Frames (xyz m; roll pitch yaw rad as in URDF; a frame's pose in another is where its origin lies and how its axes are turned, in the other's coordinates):
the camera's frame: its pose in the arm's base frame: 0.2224 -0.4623 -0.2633 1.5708 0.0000 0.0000
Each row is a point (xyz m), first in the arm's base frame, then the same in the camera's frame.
Working: the arm's base frame: its pose in the camera's frame: -0.2224 0.2633 -0.4623 -1.5708 0.0000 0.0000

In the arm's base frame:
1: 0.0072 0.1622 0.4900
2: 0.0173 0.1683 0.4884
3: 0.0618 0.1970 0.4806
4: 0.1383 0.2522 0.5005
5: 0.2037 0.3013 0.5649
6: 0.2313 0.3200 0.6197
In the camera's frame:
1: -0.2152 0.7533 -0.6245
2: -0.2051 0.7517 -0.6306
3: -0.1606 0.7439 -0.6593
4: -0.0841 0.7638 -0.7145
5: -0.0187 0.8282 -0.7636
6: 0.0089 0.8830 -0.7823

